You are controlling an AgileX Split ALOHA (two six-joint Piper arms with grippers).
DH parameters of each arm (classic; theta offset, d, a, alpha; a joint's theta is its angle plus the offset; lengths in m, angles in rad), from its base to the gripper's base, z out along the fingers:
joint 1: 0 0.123 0 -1.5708
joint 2: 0.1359 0 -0.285 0
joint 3: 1.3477 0 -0.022 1.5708
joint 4: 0 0.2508 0 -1.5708
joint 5: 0 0 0.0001 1.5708
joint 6: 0 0.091 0 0
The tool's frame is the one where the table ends.
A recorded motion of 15 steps. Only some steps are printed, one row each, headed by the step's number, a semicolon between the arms.
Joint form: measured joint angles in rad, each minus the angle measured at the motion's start. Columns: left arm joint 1, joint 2, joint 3, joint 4, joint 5, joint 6; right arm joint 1, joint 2, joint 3, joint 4, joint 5, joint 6.
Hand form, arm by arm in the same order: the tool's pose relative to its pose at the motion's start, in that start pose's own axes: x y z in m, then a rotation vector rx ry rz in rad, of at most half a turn. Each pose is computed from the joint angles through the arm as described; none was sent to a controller.
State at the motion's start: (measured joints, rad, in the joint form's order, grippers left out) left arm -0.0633 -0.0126 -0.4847 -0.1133 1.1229 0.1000; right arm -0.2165 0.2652 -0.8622 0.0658 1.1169 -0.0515
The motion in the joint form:
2: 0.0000 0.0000 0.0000 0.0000 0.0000 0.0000; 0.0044 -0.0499 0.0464 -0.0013 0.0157 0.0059
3: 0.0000 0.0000 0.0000 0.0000 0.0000 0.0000; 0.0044 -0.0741 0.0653 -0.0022 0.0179 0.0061
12: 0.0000 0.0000 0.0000 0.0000 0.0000 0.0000; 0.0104 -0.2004 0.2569 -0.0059 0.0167 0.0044
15: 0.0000 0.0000 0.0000 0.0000 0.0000 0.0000; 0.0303 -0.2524 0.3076 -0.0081 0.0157 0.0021
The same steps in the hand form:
2: 0.0000 0.0000 0.0000 0.0000 0.0000 0.0000; 0.0150 0.0003 -0.0001 -0.0035 0.0123 0.0033
3: 0.0000 0.0000 0.0000 0.0000 0.0000 0.0000; 0.0211 0.0003 -0.0007 -0.0027 0.0092 0.0028
12: 0.0000 0.0000 0.0000 0.0000 0.0000 0.0000; 0.0687 -0.0002 0.0202 -0.0060 0.0734 0.0004
15: 0.0000 0.0000 0.0000 0.0000 0.0000 0.0000; 0.0828 -0.0005 0.0236 -0.0219 0.0713 -0.0120

